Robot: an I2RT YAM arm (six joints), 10 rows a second.
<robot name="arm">
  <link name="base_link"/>
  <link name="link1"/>
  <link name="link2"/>
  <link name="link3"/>
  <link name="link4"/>
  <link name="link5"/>
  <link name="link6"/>
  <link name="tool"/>
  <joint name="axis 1" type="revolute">
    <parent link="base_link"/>
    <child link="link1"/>
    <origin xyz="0 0 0.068" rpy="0 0 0"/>
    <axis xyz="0 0 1"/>
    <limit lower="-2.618" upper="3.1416"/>
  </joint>
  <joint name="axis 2" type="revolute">
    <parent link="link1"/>
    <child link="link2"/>
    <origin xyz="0.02 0.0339 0.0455" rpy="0 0 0"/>
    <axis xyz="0 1 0"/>
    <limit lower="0" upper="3.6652"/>
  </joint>
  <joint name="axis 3" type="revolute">
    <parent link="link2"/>
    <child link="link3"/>
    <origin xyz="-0.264 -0.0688 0" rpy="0 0 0"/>
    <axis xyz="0 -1 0"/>
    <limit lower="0" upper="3.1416"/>
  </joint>
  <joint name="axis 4" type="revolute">
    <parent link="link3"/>
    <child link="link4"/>
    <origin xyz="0.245 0.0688 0.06" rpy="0 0 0"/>
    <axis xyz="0 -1 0"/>
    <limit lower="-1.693" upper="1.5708"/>
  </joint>
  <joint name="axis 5" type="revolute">
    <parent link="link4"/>
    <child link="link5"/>
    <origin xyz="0.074 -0.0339 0.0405" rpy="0 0 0"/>
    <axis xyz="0 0 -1"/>
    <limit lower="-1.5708" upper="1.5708"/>
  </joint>
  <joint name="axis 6" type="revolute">
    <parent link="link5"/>
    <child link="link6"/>
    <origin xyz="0.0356 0 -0.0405" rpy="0 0 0"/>
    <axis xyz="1 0 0"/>
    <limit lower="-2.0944" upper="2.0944"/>
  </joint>
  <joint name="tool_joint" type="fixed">
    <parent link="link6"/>
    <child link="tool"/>
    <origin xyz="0 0 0" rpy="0 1.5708 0"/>
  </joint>
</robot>
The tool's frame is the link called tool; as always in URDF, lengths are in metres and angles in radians.
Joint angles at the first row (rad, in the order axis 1, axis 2, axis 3, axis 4, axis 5, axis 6):
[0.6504, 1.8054, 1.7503, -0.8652, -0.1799, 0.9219]
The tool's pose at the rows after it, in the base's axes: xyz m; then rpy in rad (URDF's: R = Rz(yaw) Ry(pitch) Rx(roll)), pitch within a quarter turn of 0, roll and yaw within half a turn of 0:
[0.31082 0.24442 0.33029 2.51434 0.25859 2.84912]
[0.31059 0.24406 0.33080 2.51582 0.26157 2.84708]
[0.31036 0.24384 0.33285 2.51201 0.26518 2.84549]
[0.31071 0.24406 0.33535 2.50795 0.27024 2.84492]
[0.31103 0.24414 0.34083 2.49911 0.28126 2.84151]
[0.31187 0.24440 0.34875 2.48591 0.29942 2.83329]
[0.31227 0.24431 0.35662 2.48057 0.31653 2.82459]
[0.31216 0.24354 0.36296 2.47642 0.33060 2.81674]
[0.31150 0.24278 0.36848 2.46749 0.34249 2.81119]
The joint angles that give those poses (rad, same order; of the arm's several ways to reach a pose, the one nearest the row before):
[0.6504, 1.8055, 1.7517, -0.8658, -0.1782, 0.9189]
[0.6504, 1.8040, 1.7518, -0.8668, -0.1741, 0.9188]
[0.6504, 1.8022, 1.7566, -0.8682, -0.1732, 0.9188]
[0.6504, 1.8036, 1.7668, -0.8712, -0.1720, 0.9173]
[0.6504, 1.8043, 1.7864, -0.8770, -0.1683, 0.9156]
[0.6504, 1.8068, 1.8162, -0.8837, -0.1596, 0.9143]
[0.6508, 1.8109, 1.8499, -0.8996, -0.1463, 0.9127]
[0.6504, 1.8116, 1.8740, -0.9120, -0.1352, 0.9112]
[0.6504, 1.8089, 1.8896, -0.9169, -0.1296, 0.9097]

